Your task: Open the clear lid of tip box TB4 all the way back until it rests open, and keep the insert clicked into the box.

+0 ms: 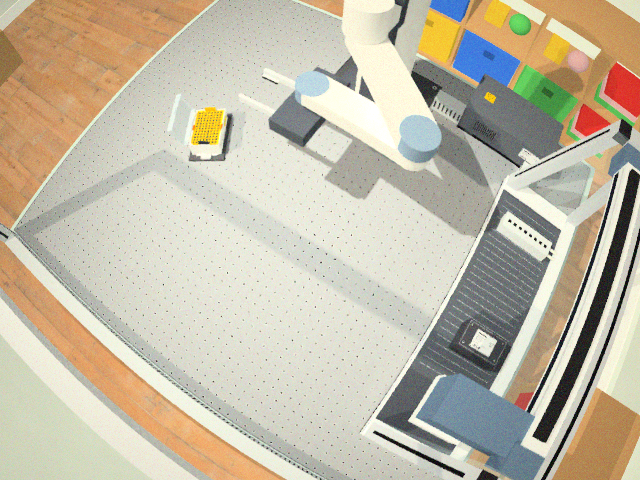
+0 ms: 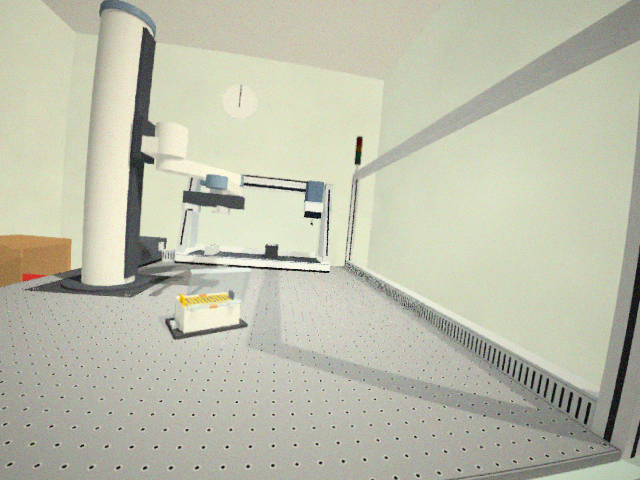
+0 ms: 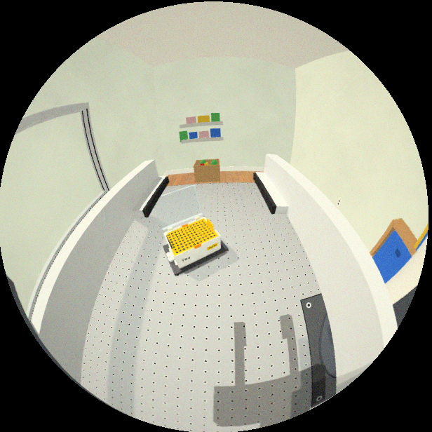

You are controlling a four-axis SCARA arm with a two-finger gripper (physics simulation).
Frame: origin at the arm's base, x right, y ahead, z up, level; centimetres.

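Seen in the pictures: gripper, between the fingertips: [image 1: 252, 83] [image 2: 200, 207]; arm's base, origin of its link: [image 2: 109, 286].
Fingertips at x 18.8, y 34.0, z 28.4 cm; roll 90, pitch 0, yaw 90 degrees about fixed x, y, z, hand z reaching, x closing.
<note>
Pixels of each thing's top centre, then the offset from my fingertips to it. "spot": a spot on its surface instead.
- Tip box TB4, centre of its top: [image 2: 208, 297] [image 1: 206, 125] dx +13.1, dy +6.6, dz -20.6 cm
- dark base plate, a spot on its surface: [image 2: 237, 325] spot: dx +14.8, dy +13.8, dz -26.4 cm
- yellow insert, centre of its top: [image 2: 208, 293] [image 1: 206, 124] dx +13.1, dy +6.6, dz -19.7 cm
- clear lid, a spot on its surface: [image 2: 219, 281] [image 1: 175, 114] spot: dx +20.5, dy +10.4, dz -15.0 cm
- dark grey machine, a spot on its surface: [image 1: 509, 116] spot: dx -56.4, dy -43.6, dz -15.7 cm
- white block, a spot on its surface: [image 1: 524, 236] spot: dx -74.6, dy -12.1, dz -17.8 cm
- black block, a spot on its surface: [image 1: 480, 343] spot: dx -75.6, dy +19.5, dz -15.1 cm
Tip box TB4 [image 1: 207, 149] [image 2: 209, 318] [image 3: 200, 253] is a white box standing upright on a dark base plate [image 2: 237, 325] [image 3: 223, 248]. The yellow insert [image 1: 208, 127] [image 2: 206, 299] [image 3: 192, 236] sits level in its top, with orange clips at the long sides. The clear lid [image 1: 179, 117] [image 2: 219, 281] [image 3: 181, 202] stands swung back from the box top on its hinge side, leaning away from the insert. My gripper [image 1: 253, 84] [image 3: 209, 165] is shut, with a gap between its fingertips and nothing in it. It is above the table, apart from box and lid.
The arm's column [image 2: 111, 155] stands on a dark plate [image 3: 312, 320]. A dark grey machine [image 1: 509, 116] is behind the table. A framed gantry [image 1: 563, 155] [image 2: 325, 227] holds a white block [image 1: 524, 236] and a black block [image 1: 480, 343] on its ribbed deck.
</note>
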